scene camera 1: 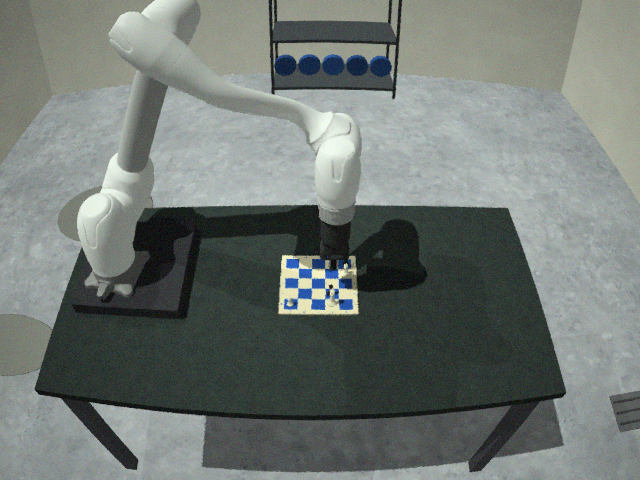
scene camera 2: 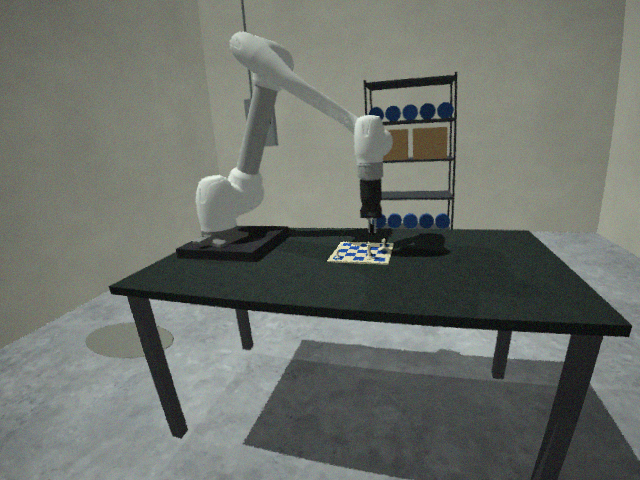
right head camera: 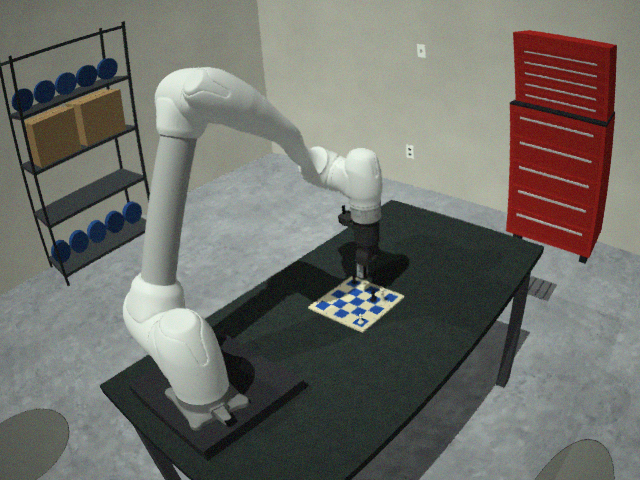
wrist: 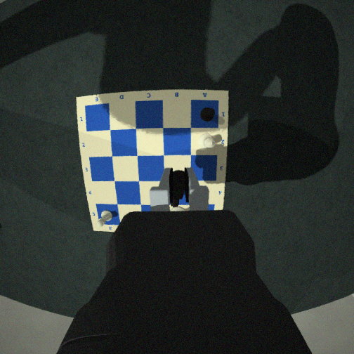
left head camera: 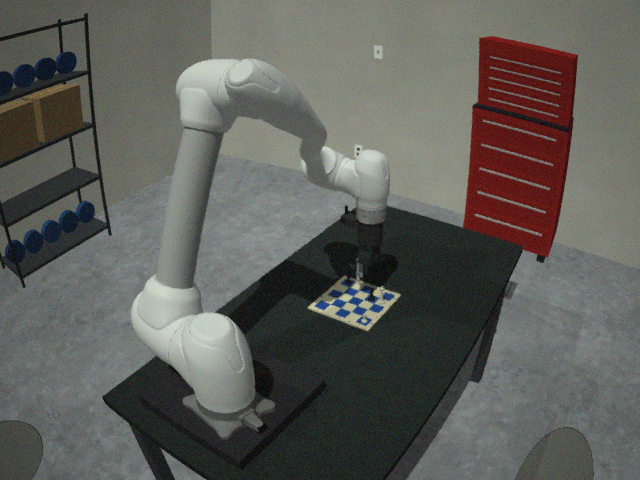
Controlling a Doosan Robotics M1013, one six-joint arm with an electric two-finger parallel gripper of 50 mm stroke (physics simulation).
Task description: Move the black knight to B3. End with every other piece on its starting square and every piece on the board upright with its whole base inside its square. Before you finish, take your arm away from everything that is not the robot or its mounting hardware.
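Pixels of known places: gripper, fingertip midpoint: (scene camera 1: 333, 264) (scene camera 2: 372, 232) (right head camera: 362, 275) (left head camera: 361, 275); arm's base, link origin: (scene camera 1: 117, 271) (scene camera 2: 221, 239) (right head camera: 206, 399) (left head camera: 228, 406).
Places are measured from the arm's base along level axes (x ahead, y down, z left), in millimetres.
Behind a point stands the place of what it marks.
Note:
My gripper (left head camera: 362, 272) @[x 655, y -41, z 117 mm] (right head camera: 363, 273) @[x 655, y -41, z 117 mm] (scene camera 1: 332, 262) @[x 655, y -41, z 117 mm] (scene camera 2: 372, 226) @[x 655, y -41, z 117 mm] (wrist: 178, 177) is shut on the black knight (wrist: 177, 190), which is dark between the fingertips. It hangs above the blue and cream chessboard (left head camera: 320, 310) @[x 505, y 35, z 152 mm] (right head camera: 320, 310) @[x 506, y 34, z 151 mm] (scene camera 1: 281, 289) @[x 517, y 34, z 63 mm] (scene camera 2: 332, 260) @[x 545, y 34, z -16 mm] (wrist: 85, 200), over the B column in the wrist view. A black piece (wrist: 207, 114) stands on A1 and a white piece (wrist: 209, 141) (scene camera 2: 383, 244) @[x 687, y 16, z 151 mm] on A2. Another black piece (right head camera: 373, 296) @[x 655, y 17, z 68 mm] (scene camera 1: 330, 287) @[x 656, y -1, z 65 mm] stands around B4, beside a white piece (scene camera 1: 333, 298) @[x 669, y 7, z 34 mm] (scene camera 2: 369, 251) @[x 668, y 6, z 34 mm] around B5. A white piece (wrist: 106, 216) (scene camera 1: 290, 302) @[x 553, y 23, z 12 mm] is on E5. The gripper hides part of B3 and B4 in the wrist view.
The dark table (left head camera: 413, 330) @[x 619, y 41, z -128 mm] (scene camera 1: 439, 335) @[x 976, y 41, z -28 mm] carries the board and the robot's mounting plate (scene camera 1: 129, 308) @[x 101, y 1, z -127 mm] at the left. The arm's shadow falls over part of the board. A shelf rack (scene camera 2: 454, 175) and a red tool cabinet (left head camera: 516, 149) stand away from the table.

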